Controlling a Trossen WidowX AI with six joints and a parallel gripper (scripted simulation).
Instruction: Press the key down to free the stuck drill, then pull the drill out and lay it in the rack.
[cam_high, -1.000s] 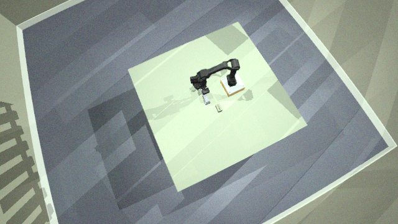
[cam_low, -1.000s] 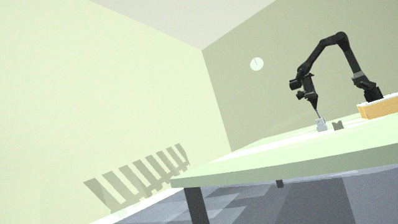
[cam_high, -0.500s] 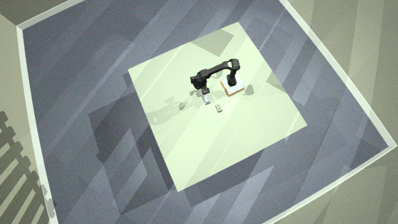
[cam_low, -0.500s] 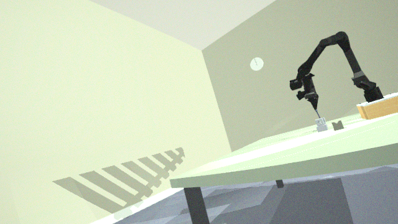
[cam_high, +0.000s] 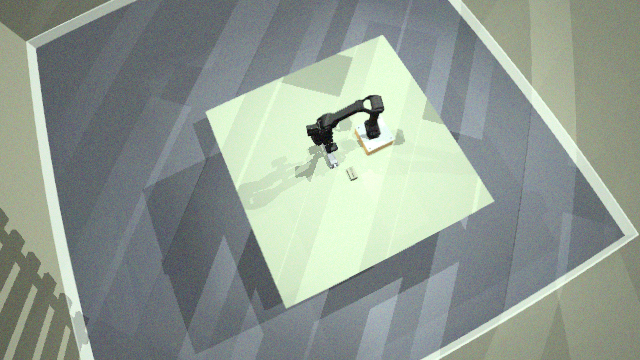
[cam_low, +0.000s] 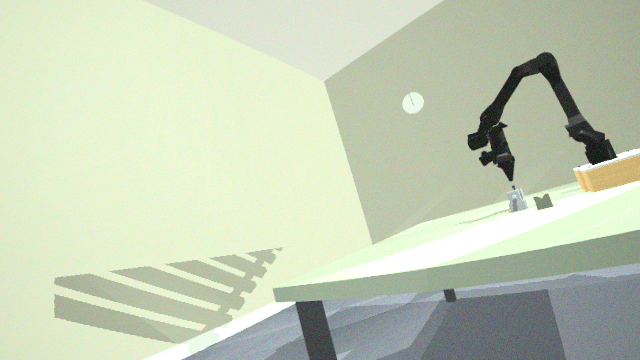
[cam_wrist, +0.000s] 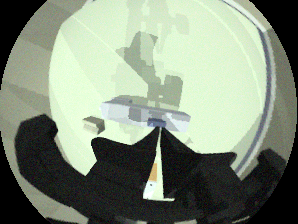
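Now: gripper tip 5 cm above the blue key. Round my gripper tip: grey rack 10 cm behind, 19 cm to the left, 8 cm below; then drill fixture 1 cm behind, 4 cm to the left, 6 cm below; then drill 1 cm behind, 7 cm to the left, 5 cm below.
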